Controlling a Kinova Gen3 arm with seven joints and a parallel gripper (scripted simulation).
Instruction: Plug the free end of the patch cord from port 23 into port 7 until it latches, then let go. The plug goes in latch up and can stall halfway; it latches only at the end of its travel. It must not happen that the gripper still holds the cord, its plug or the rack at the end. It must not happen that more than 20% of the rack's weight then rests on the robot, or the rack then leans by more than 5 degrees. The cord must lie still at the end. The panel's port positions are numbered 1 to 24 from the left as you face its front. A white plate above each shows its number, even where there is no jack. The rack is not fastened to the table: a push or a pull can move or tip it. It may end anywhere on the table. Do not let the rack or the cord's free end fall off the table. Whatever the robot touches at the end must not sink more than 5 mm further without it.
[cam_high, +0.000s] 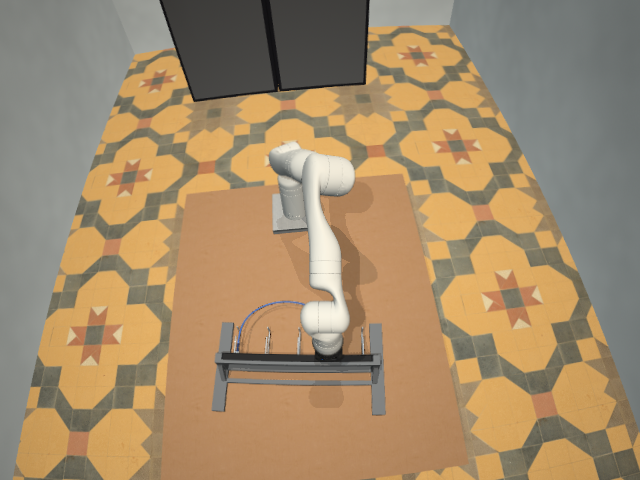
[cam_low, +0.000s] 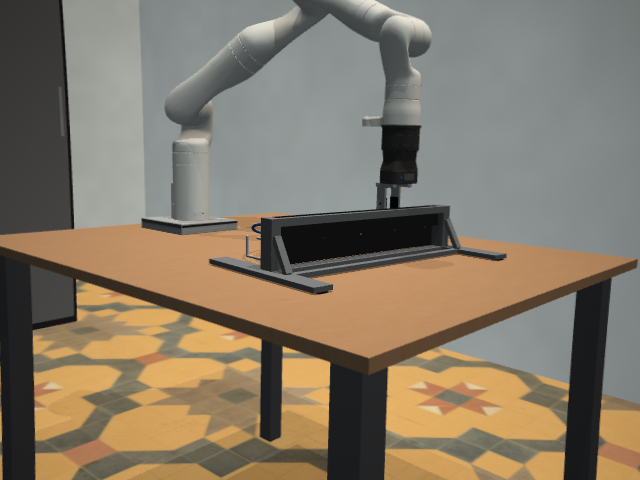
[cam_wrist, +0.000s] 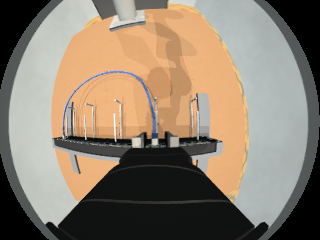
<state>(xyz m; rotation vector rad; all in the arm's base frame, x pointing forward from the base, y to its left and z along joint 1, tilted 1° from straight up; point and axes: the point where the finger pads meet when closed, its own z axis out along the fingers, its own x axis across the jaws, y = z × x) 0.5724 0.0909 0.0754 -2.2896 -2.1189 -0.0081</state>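
My hand is 2 cm above the patch cord plug and 1 cm short of it.
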